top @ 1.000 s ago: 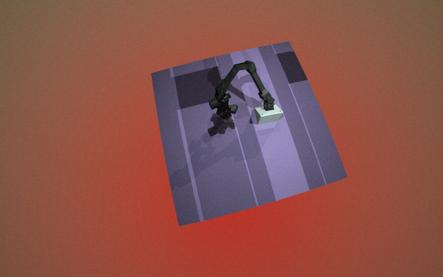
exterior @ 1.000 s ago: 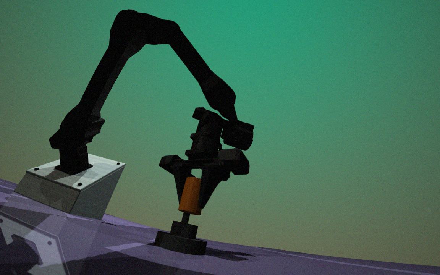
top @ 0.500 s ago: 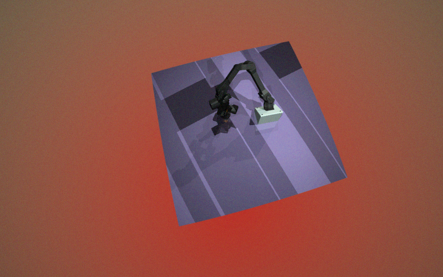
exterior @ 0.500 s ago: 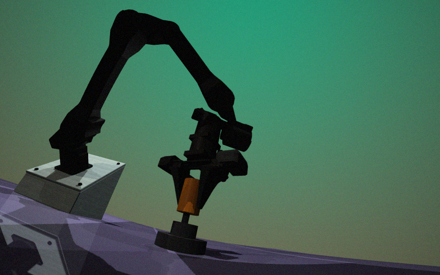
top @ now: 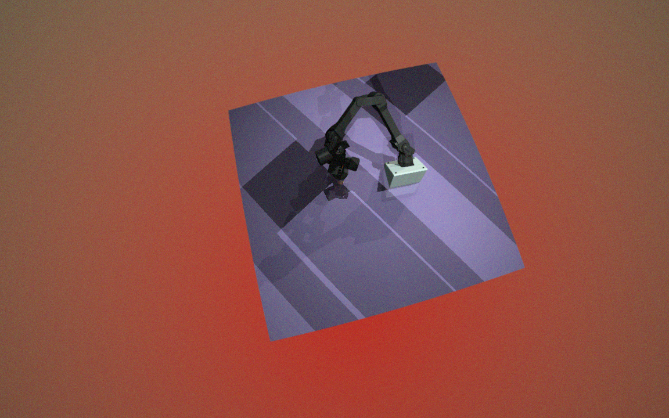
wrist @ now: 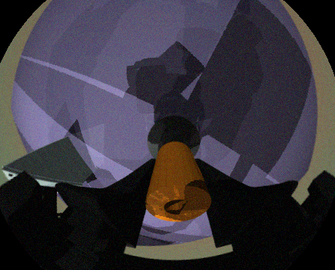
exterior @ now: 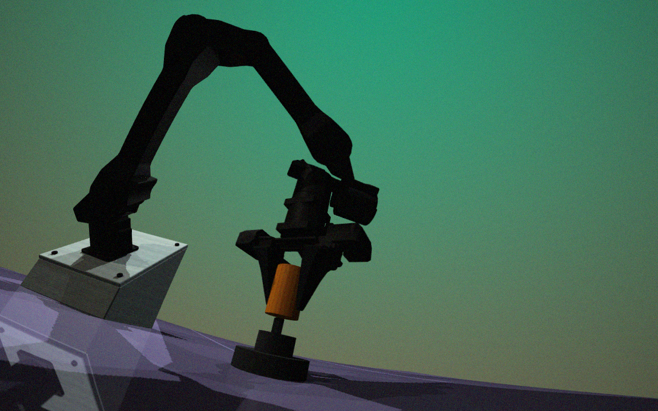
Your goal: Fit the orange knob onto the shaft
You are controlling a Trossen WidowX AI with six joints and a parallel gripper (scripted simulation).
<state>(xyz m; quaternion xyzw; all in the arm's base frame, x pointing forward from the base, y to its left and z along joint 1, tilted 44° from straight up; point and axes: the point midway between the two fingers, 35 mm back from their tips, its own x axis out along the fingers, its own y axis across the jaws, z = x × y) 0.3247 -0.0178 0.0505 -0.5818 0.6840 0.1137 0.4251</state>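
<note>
The orange knob is 2 cm above my gripper tip. Round my gripper tip: dark round pedestal (4 cm below).
</note>
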